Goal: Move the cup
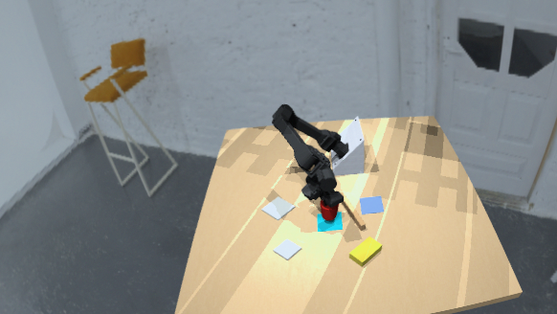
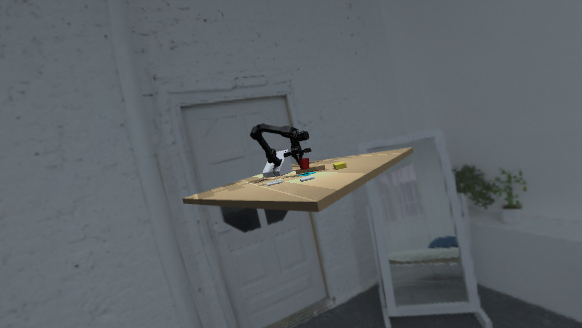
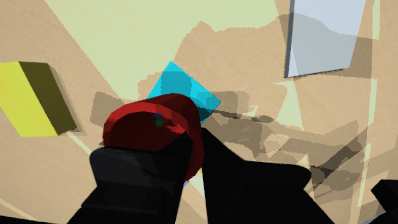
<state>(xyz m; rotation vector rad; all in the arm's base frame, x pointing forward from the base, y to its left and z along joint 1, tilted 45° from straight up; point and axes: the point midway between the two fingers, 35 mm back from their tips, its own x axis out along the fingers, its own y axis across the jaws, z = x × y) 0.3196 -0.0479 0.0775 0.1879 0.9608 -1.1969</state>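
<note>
The cyan pad is 30 mm ahead of my gripper tip, 20 mm to the left of it and 80 mm below it. Round my gripper tip: red cup: 30 mm ahead, 10 mm to the left; white pad: 170 mm ahead, 140 mm to the right, 70 mm below; wooden bar: 10 mm behind, 110 mm to the left, 70 mm below.
</note>
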